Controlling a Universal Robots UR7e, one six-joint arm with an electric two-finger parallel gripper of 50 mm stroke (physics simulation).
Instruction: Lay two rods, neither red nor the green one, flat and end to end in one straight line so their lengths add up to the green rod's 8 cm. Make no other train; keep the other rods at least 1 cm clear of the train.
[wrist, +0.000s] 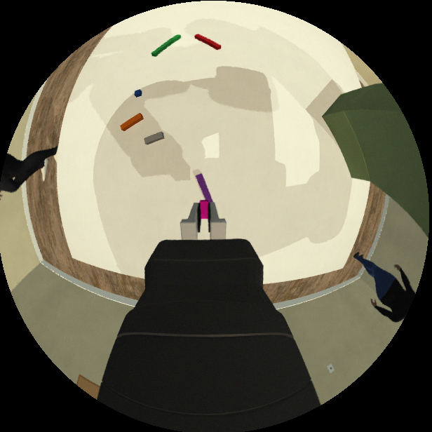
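My gripper (204, 211) is shut on a magenta rod (204, 209), low in the middle of the wrist view. A purple rod (203, 187) lies just beyond the fingertips, tilted a little from the magenta rod's direction. Its near end shows right by the magenta rod; whether they touch is unclear. A grey rod (154, 138) and an orange rod (132, 122) lie up and to the left, side by side with a gap. A small blue rod (138, 93) lies above them. The green rod (166, 45) and the red rod (207, 41) lie at the far top, apart from each other.
A pale table top (240, 130) with a brown wooden edge (50, 125) carries the rods. A large dark green object (385, 140) stands at the right. Human figures show beyond the table's left edge and at the lower right.
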